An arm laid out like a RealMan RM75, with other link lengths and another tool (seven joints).
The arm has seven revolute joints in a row. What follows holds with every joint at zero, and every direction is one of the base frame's. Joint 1 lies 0.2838 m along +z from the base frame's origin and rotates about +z. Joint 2 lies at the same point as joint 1 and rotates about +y. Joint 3 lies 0.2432 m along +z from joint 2 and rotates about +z. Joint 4 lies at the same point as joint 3 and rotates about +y. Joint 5 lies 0.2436 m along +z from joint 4 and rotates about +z. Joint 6 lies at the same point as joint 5 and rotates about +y. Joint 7 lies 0.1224 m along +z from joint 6 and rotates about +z. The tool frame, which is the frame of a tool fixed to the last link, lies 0.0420 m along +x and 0.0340 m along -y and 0.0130 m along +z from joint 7; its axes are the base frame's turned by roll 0.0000, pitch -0.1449 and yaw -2.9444 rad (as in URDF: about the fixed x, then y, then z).
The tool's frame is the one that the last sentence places.
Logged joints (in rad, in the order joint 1, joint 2, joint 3, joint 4, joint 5, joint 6, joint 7), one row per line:
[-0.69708, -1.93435, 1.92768, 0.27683, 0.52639, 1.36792, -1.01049]
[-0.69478, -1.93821, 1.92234, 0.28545, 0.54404, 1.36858, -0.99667]
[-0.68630, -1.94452, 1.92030, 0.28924, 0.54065, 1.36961, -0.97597]
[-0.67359, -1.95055, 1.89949, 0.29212, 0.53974, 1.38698, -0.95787]
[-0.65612, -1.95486, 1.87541, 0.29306, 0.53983, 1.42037, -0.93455]
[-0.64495, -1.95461, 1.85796, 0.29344, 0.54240, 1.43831, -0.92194]
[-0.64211, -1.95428, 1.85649, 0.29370, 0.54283, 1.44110, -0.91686]
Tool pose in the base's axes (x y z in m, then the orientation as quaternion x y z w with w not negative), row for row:
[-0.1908, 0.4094, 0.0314, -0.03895, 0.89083, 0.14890, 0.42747]
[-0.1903, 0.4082, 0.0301, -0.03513, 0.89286, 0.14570, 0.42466]
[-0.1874, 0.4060, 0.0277, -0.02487, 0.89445, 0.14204, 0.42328]
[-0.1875, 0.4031, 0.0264, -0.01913, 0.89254, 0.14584, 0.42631]
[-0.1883, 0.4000, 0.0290, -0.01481, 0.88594, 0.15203, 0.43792]
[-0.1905, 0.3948, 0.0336, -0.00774, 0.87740, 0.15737, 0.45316]
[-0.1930, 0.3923, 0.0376, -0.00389, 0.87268, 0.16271, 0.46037]
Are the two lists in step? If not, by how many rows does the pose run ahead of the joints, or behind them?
The pose runs 1 row behind the joints: the pose in row i belongs to the joints in row i - 1.
